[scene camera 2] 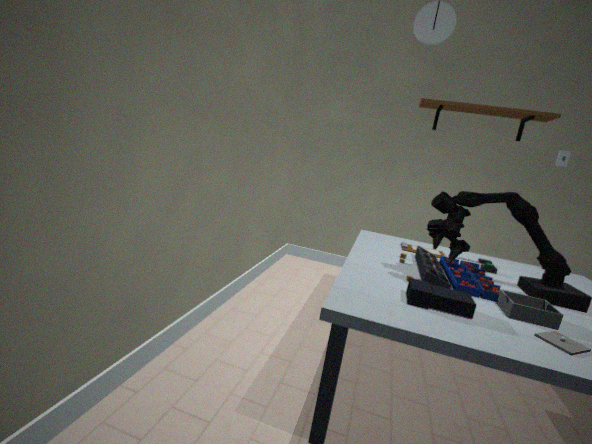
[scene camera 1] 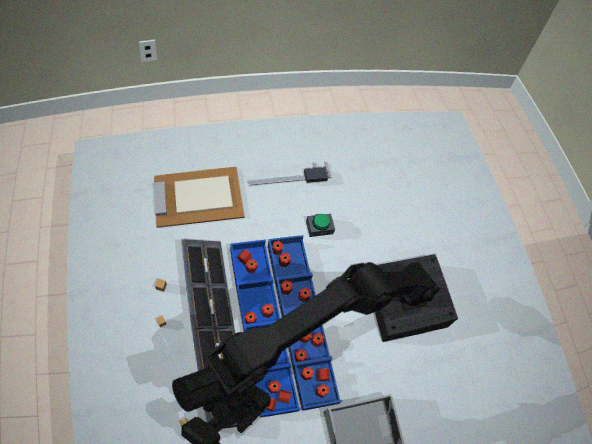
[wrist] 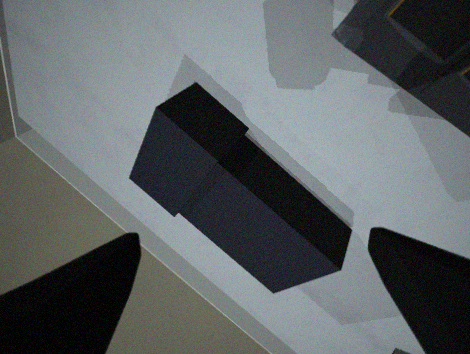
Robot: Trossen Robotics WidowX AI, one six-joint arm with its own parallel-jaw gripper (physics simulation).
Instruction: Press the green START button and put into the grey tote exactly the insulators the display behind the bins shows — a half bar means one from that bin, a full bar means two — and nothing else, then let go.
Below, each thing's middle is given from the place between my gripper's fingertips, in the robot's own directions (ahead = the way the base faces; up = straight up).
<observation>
I see the dark rectangular block [scene camera 2: 421, 294] 130 mm to the left of my hand, 120 mm below it and 10 mm behind it. Also, from my hand: grey tote [scene camera 1: 377, 413]: 310 mm behind, 120 mm below.
</observation>
